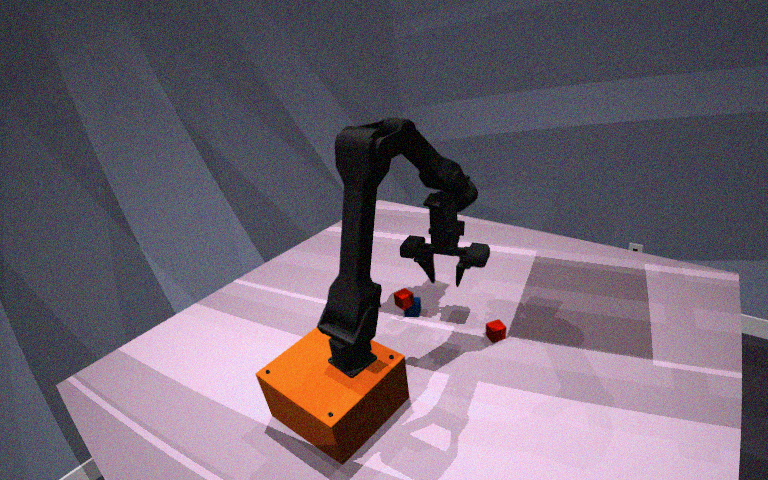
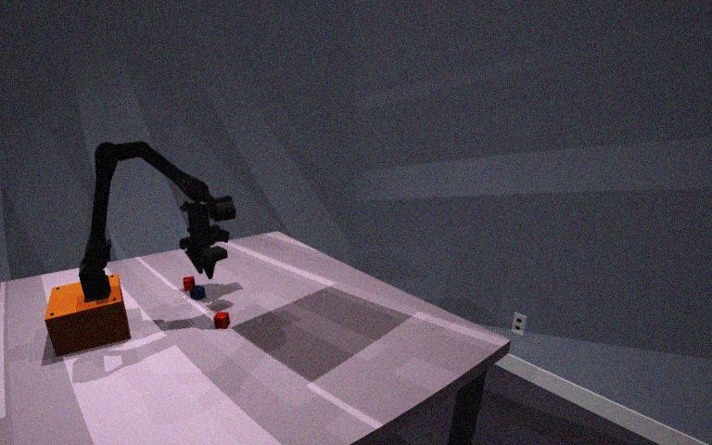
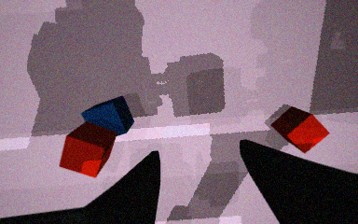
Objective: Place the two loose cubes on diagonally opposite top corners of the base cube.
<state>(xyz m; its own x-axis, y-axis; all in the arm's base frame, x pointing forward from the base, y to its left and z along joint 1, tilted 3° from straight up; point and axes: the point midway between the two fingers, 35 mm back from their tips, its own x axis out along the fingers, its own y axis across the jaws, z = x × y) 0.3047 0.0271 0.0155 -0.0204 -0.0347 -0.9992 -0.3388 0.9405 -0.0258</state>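
My gripper tip is 2 cm past the blue cube, 9 cm to the right of it and 8 cm above it.
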